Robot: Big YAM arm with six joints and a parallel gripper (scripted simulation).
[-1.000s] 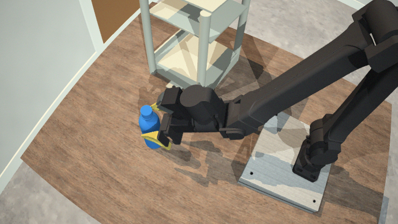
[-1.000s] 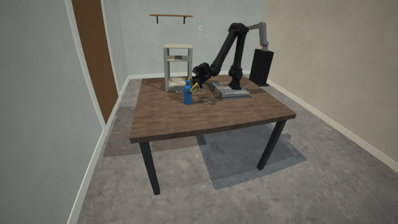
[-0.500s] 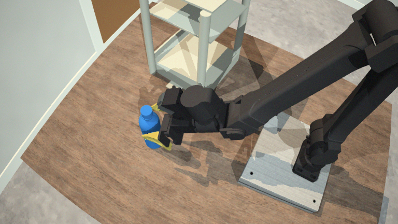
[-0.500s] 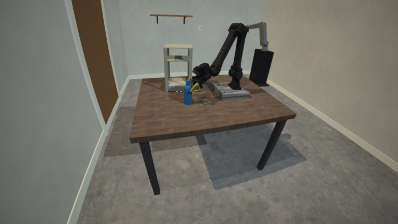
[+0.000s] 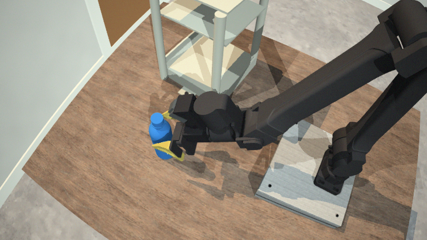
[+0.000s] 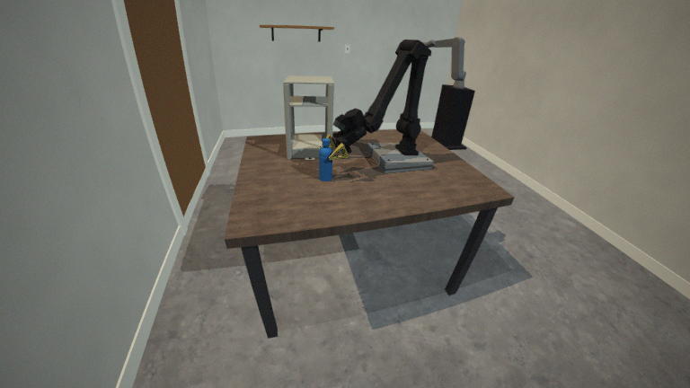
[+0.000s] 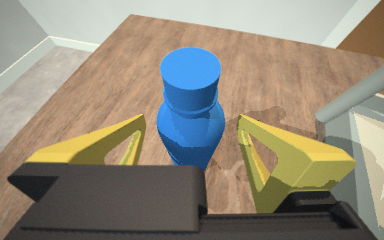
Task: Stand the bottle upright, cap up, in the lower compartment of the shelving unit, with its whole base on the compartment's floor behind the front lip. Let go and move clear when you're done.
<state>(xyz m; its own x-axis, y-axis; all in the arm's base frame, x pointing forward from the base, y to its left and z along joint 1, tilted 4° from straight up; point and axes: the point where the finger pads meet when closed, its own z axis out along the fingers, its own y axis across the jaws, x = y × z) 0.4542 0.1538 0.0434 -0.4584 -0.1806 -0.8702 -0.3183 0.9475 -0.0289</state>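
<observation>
The blue bottle is right at my hand.
</observation>
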